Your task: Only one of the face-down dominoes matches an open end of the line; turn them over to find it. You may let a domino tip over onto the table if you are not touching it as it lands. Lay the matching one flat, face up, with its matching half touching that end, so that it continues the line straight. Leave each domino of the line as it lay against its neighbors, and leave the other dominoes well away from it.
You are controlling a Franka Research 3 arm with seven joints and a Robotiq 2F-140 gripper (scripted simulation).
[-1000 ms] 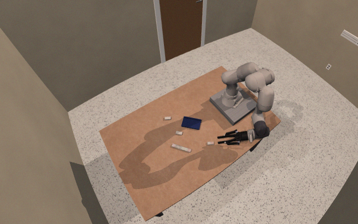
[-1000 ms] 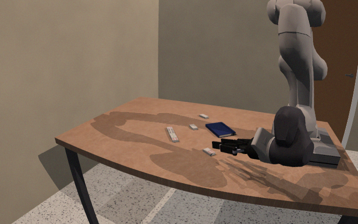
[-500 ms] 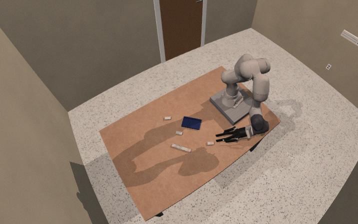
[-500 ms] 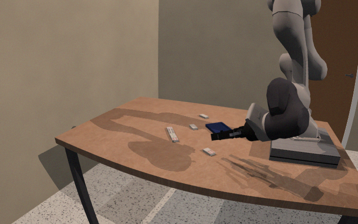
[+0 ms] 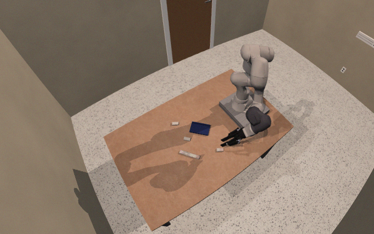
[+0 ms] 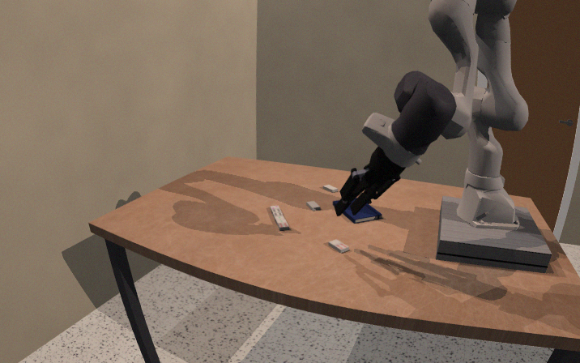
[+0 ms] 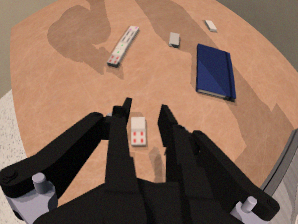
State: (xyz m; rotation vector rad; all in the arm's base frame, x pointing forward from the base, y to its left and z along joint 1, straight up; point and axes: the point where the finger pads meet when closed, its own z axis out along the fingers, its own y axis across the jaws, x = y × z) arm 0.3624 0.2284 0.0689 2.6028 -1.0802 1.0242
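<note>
The domino lies 120 mm below my hand and 20 mm ahead of it. From my hand the other things lie so: dark blue book (260 mm to the right, 120 mm below, 50 mm ahead).
</note>
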